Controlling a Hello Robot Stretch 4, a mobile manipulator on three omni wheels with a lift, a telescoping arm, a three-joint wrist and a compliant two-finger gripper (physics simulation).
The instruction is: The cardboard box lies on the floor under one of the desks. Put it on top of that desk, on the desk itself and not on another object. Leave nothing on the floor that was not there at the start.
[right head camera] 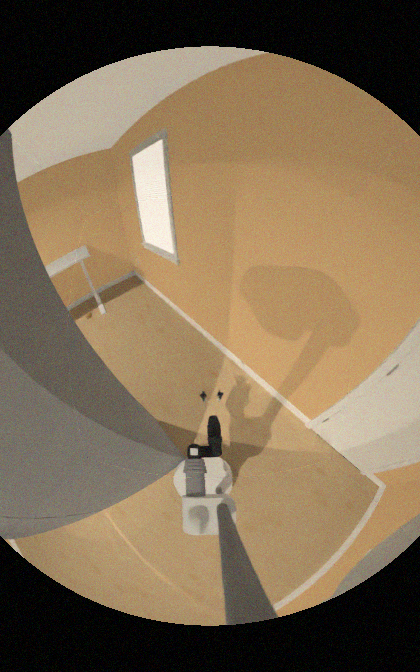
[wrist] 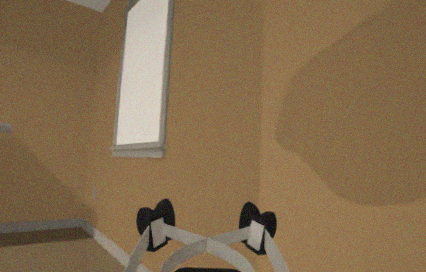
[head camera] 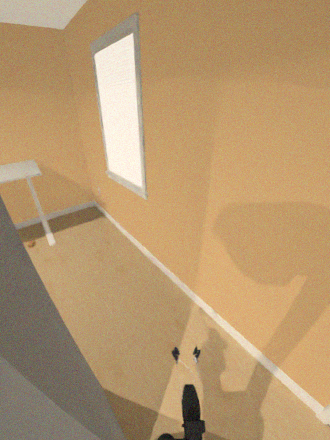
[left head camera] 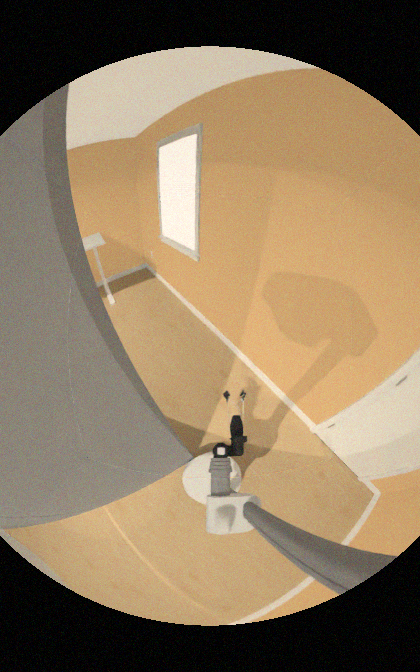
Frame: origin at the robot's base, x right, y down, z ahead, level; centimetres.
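Where they show: gripper, fingertip midpoint: (wrist: pixel 206 216) (head camera: pixel 185 346).
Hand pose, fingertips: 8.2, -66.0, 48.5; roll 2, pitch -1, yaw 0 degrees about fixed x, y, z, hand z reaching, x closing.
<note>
After its pixels a point has its place, as x, y, z.
My gripper (head camera: pixel 186 354) (left head camera: pixel 235 395) (right head camera: pixel 212 395) (wrist: pixel 206 216) {8.2, -66.0, 48.5} is open, with its two dark fingertips apart and no object between them. Part of a white desk (head camera: pixel 19 171) {-164.0, -92.3, 211.8} (left head camera: pixel 94 241) (right head camera: pixel 70 260) with a thin white leg shows far off at the left, partly hidden by a grey panel. A small brown thing (head camera: pixel 31 244) {-173.2, -1.6, 195.1} (right head camera: pixel 89 315) lies on the floor near the desk's leg; it is too small to tell what it is. The cardboard box cannot be made out for certain in any view. The gripper is far from the desk.
A tall grey partition (head camera: pixel 45 320) {-25.9, -114.0, 31.7} (left head camera: pixel 35 350) (right head camera: pixel 65 425) stands close on the left. An orange wall with a window (head camera: pixel 120 115) {-41.6, -144.5, 205.9} (left head camera: pixel 179 192) (right head camera: pixel 154 197) (wrist: pixel 142 75) {-42.2, -130.9, 206.7} runs along the right. A white door (left head camera: pixel 375 425) (right head camera: pixel 375 420) is at the right.
</note>
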